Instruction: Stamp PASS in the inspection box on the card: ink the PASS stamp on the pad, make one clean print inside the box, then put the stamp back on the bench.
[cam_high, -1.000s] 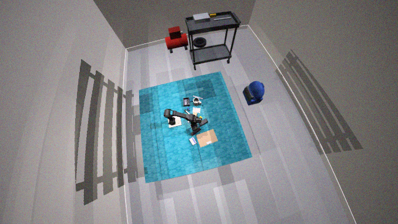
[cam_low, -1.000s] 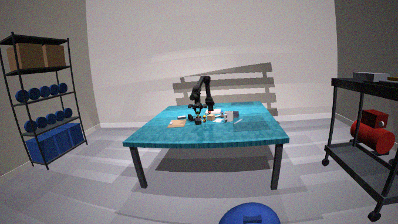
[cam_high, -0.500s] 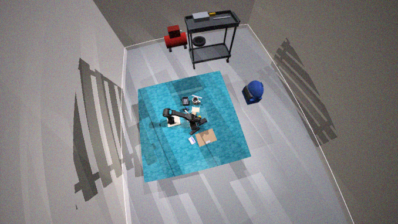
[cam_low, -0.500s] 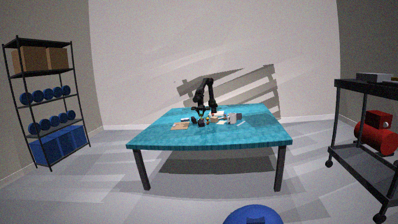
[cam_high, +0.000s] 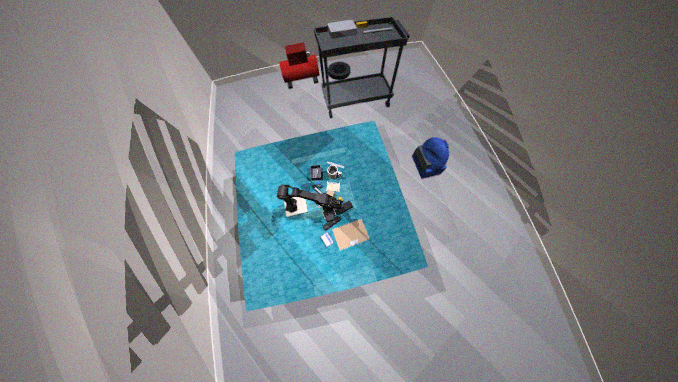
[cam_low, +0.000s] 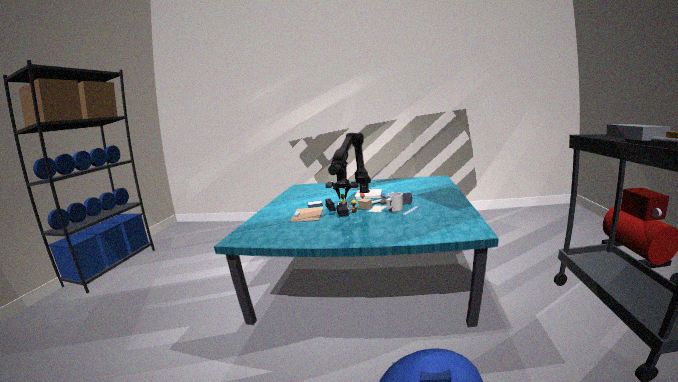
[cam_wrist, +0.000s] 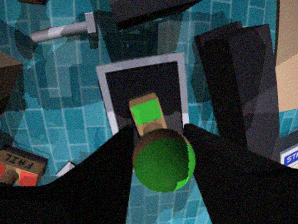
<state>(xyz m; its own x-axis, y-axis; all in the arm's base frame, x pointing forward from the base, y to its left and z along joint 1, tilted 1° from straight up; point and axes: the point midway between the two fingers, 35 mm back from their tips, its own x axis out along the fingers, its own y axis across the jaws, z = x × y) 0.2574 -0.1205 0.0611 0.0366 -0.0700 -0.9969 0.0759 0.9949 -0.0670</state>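
The ink pad lies 10 mm behind my gripper tip and 40 mm below it. From my gripper tip the other things lie so: yellow-knobbed stamp 100 mm ahead, 70 mm to the left, 30 mm below; then white mug 130 mm ahead, 290 mm to the left, 10 mm below; then wooden block 40 mm ahead, 130 mm to the left, 20 mm below.
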